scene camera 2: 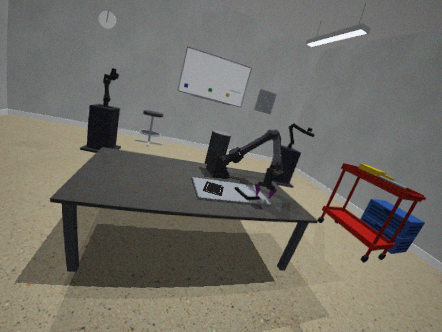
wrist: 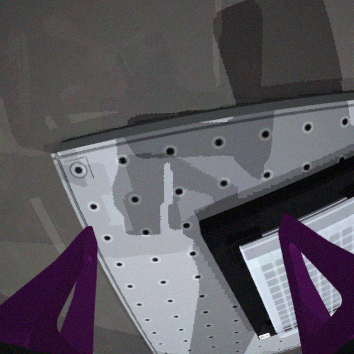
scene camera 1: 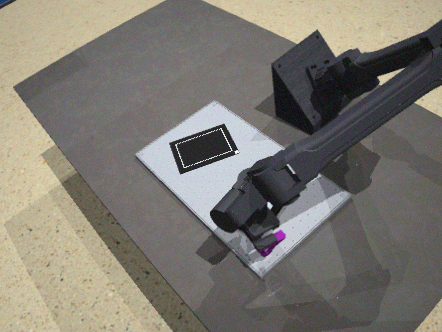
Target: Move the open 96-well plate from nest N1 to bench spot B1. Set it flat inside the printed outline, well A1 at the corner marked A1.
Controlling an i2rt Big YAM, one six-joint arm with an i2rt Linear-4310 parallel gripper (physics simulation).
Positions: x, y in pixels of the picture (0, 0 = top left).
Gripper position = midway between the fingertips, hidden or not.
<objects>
My gripper [scene camera 1: 254, 239] is open, with nothing in its grasp. Also in view: a white well plate [wrist: 263, 257].
</objects>
